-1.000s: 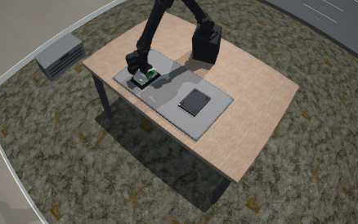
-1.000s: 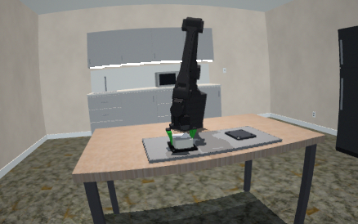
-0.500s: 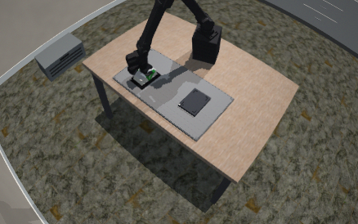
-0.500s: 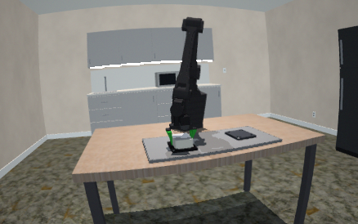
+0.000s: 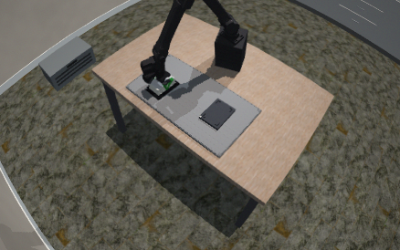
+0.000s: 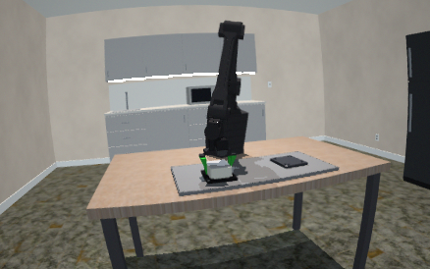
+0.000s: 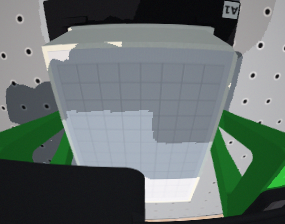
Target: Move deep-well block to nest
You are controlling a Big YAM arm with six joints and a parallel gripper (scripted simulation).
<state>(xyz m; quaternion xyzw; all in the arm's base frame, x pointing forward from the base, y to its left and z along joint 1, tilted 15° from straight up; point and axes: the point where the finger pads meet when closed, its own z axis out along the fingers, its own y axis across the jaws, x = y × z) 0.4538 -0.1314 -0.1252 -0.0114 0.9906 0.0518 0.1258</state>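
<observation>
Now: hand 1 cm below the deep-well block. The rest, counted from my hand: black plate nest: 2 cm below.
</observation>
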